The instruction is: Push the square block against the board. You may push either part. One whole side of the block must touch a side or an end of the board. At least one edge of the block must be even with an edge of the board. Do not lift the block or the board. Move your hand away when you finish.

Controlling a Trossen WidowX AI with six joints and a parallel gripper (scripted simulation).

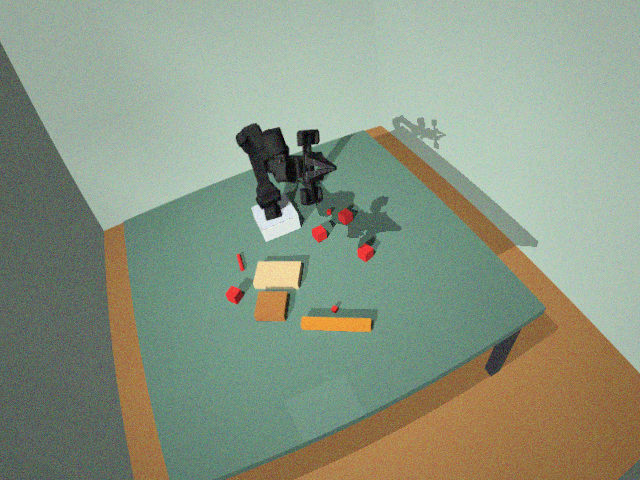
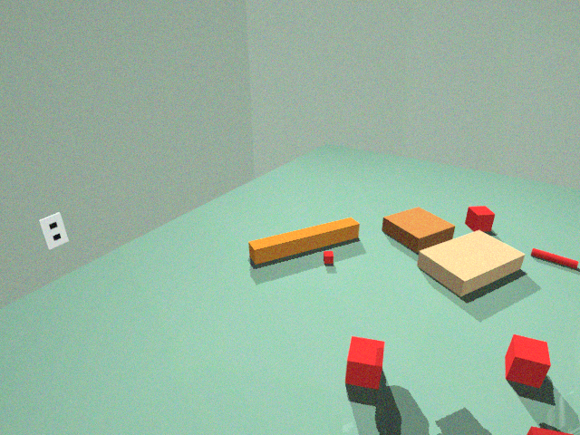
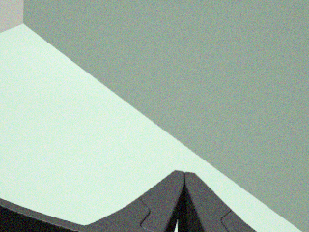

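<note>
The beige flat block is 19 cm behind my gripper tip, 21 cm to the right of it and 53 cm below it. Round my gripper tip: thin red stick (31 cm behind, 34 cm to the right, 54 cm below); then brown squarish block (7 cm behind, 26 cm to the right, 53 cm below); then orange board (7 cm ahead, 7 cm to the right, 53 cm below).
</note>
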